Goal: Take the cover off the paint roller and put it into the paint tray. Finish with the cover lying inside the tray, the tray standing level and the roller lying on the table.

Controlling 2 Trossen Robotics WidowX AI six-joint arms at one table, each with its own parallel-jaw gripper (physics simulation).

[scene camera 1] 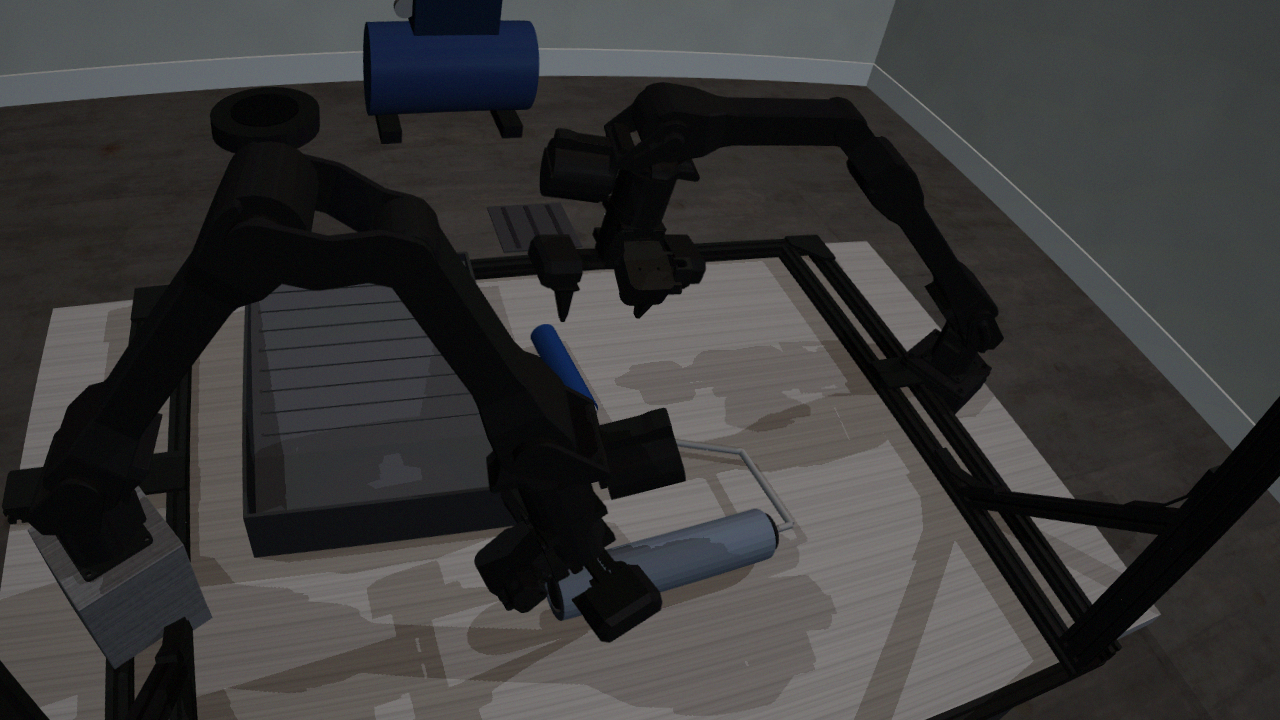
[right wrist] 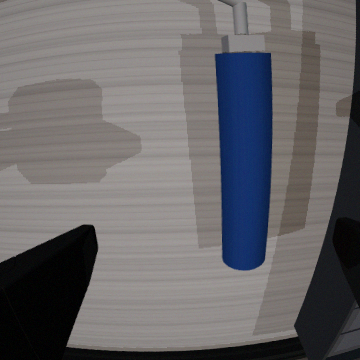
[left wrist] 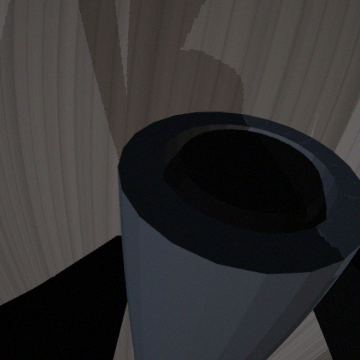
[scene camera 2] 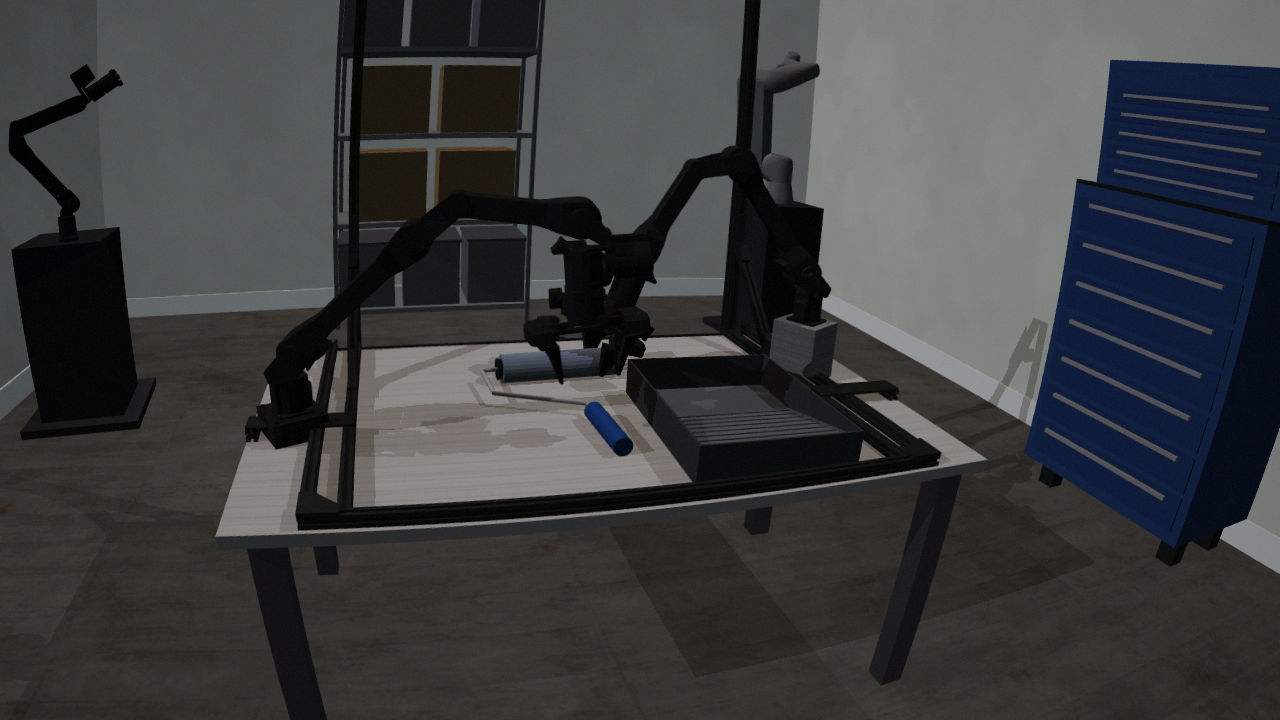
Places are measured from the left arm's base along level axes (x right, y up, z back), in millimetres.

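Pixels of known places: left gripper, fingertip midpoint: [scene camera 1: 593, 591] [left wrist: 214, 244] [scene camera 2: 593, 369]; right gripper, fingertip midpoint: [scene camera 1: 599, 317] [right wrist: 218, 235] [scene camera 2: 589, 379]; left arm's base, origin of the base link: [scene camera 1: 103, 537] [scene camera 2: 806, 320]; right arm's base, origin of the base link: [scene camera 1: 948, 361] [scene camera 2: 291, 409].
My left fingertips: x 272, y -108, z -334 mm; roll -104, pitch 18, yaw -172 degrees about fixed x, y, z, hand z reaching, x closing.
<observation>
For each thing: its top centre in the pictures, then the offset to it from my left fingertips. "pt": a spot on its surface instead.
- grey-blue cover, middle of its top: [scene camera 1: 668, 547] [scene camera 2: 559, 351] dy +43, dx +30, dz -65 mm
- blue handle, surface spot: [right wrist: 244, 160] [scene camera 1: 571, 366] pt dy +23, dx -212, dz -195 mm
- dark paint tray, middle of its top: [scene camera 1: 370, 362] [scene camera 2: 738, 392] dy +54, dx -337, dz -3 mm
The grey-blue cover [scene camera 1: 707, 550] [scene camera 2: 546, 365] [left wrist: 200, 320] lies on the roller, its open end facing the left wrist camera. The roller's wire [scene camera 1: 765, 479] [scene camera 2: 537, 399] [right wrist: 241, 20] meets the cover's far end and leads to the blue handle [scene camera 1: 562, 362] [scene camera 2: 608, 428] [right wrist: 244, 160] on the table. My left gripper [scene camera 1: 577, 589] is shut on the cover near its open end. My right gripper [scene camera 1: 601, 315] [right wrist: 218, 235] is open and empty, above the table near the blue handle. The dark paint tray [scene camera 1: 375, 528] [scene camera 2: 778, 454] stands level beside the handle.
Black frame rails [scene camera 1: 859, 322] [scene camera 2: 537, 505] run along the table's sides and its edge nearest scene camera 2. The left arm's base stands on a grey block [scene camera 1: 134, 591] [scene camera 2: 802, 347]. The left arm reaches over part of the tray in scene camera 1.
</observation>
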